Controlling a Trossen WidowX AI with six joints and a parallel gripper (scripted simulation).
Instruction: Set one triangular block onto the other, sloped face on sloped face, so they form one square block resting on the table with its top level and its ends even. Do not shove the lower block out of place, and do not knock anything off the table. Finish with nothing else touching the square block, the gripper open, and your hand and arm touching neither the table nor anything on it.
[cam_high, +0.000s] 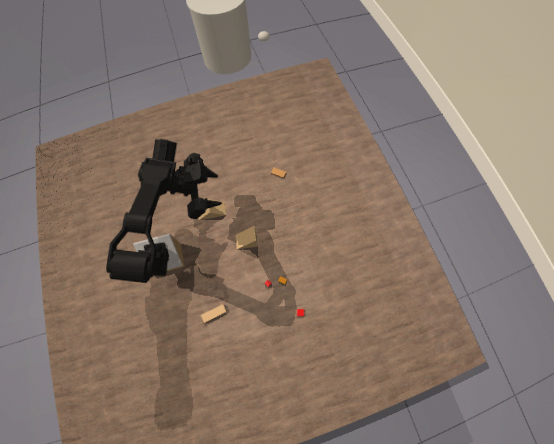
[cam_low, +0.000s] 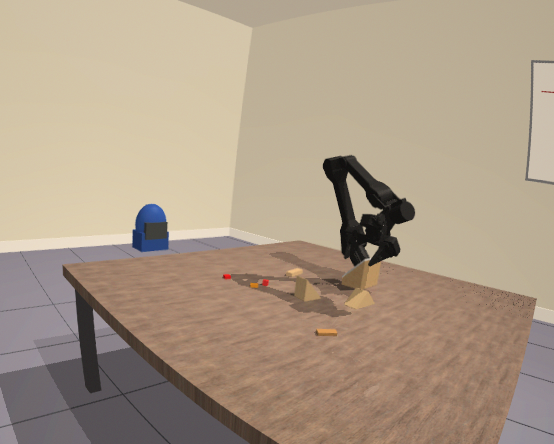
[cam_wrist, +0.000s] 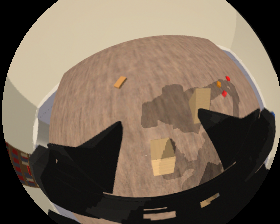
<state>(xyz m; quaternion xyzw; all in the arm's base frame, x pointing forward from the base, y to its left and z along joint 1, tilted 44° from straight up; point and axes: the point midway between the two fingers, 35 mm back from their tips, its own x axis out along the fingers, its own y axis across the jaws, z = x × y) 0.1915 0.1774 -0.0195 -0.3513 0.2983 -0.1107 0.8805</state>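
Now: the triangular block 120 mm below my gripper tip and 50 mm behind it. The rest, counted from my gripper tip: tan bar (340 mm to the right, 130 mm below, 80 mm behind); small orange cube (280 mm to the right, 140 mm below, 140 mm ahead).
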